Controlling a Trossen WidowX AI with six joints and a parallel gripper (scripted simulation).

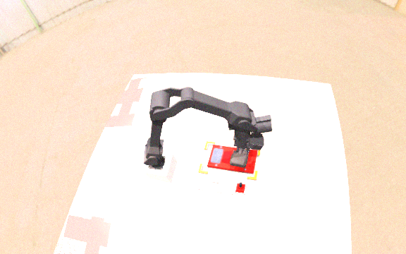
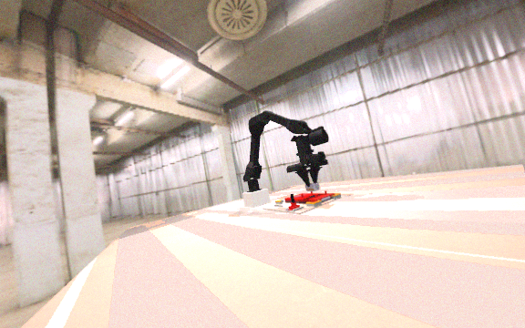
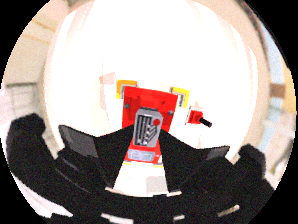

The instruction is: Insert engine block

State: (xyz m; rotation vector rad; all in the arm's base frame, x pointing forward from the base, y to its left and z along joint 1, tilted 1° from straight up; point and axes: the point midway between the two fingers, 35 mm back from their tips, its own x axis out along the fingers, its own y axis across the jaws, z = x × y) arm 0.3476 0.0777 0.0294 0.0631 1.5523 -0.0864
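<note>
Right now my gripper tip is 10 mm above the grey engine block.
</note>
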